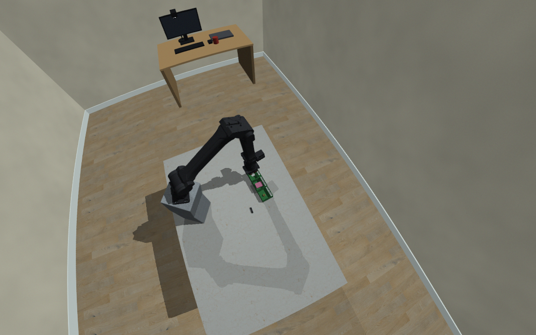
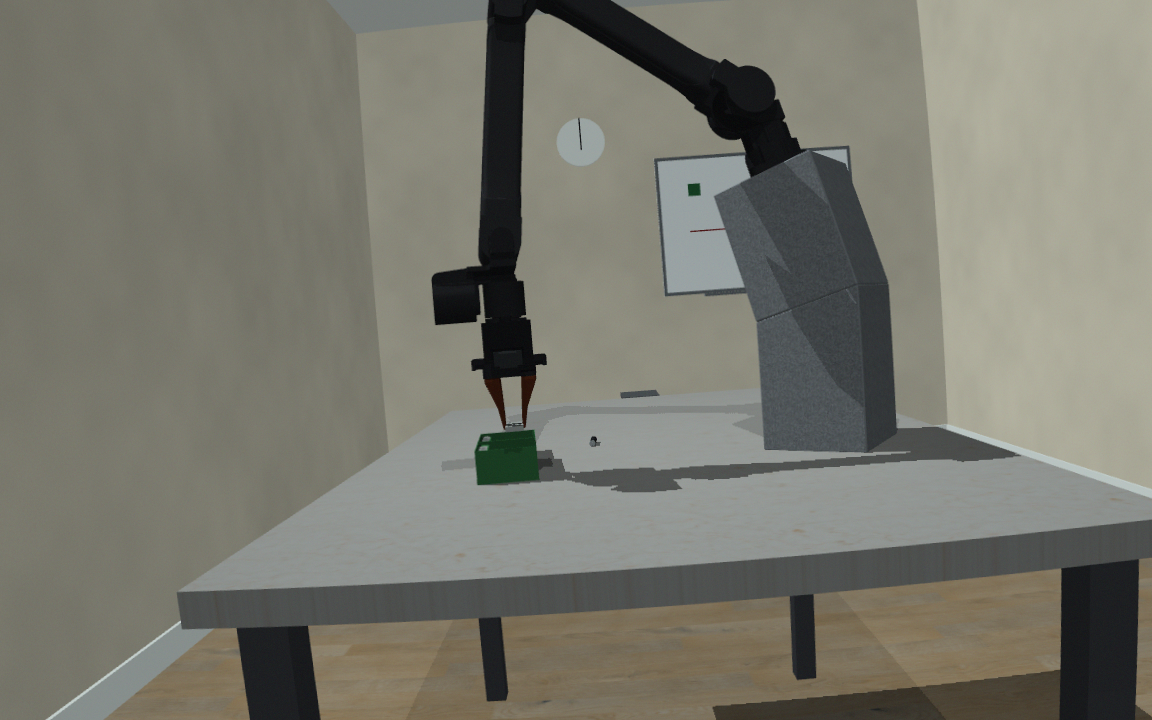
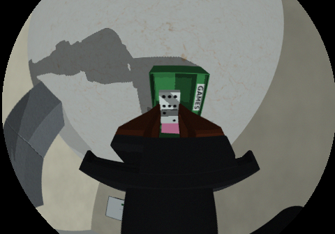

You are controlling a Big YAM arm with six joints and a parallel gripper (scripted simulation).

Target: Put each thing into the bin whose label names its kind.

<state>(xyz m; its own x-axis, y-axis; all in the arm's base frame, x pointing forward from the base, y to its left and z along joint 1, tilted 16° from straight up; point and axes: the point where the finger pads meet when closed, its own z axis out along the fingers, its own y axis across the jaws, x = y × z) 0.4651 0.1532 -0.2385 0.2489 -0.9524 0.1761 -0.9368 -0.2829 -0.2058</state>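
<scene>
Right now the pink eraser is 30 mm ahead of my hand, 80 mm to the right of it and 50 mm below it. Also, from my hand: grey-white piece: 30 mm ahead, 80 mm to the right, 60 mm below; brass nut: 50 mm ahead, 160 mm to the right, 60 mm below; white domino: right at my hand.
</scene>
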